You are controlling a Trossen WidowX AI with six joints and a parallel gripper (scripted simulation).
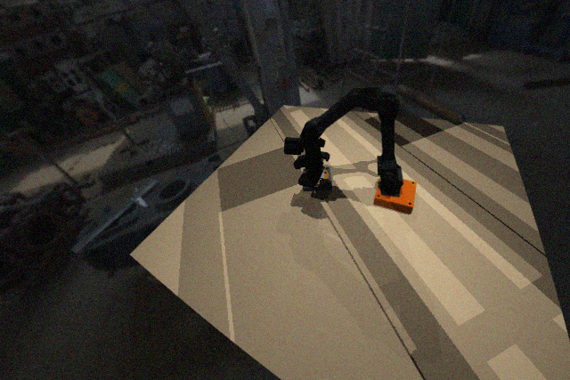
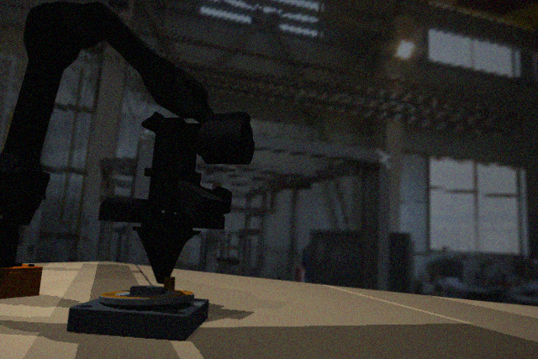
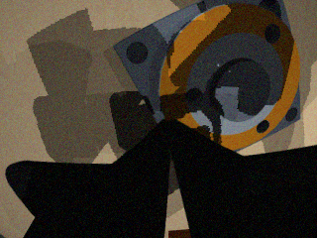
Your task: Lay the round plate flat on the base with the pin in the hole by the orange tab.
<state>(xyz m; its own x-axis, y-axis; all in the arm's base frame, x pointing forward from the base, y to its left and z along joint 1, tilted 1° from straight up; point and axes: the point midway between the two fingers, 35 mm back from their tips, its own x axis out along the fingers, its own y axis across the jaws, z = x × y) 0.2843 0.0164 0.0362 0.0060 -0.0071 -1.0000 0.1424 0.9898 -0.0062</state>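
My gripper tip is now 30 mm to the left of the round plate and 10 mm short of it. From my gripper tip the other things lie so: dark square base (50 mm to the right, 20 mm below, 10 mm ahead).
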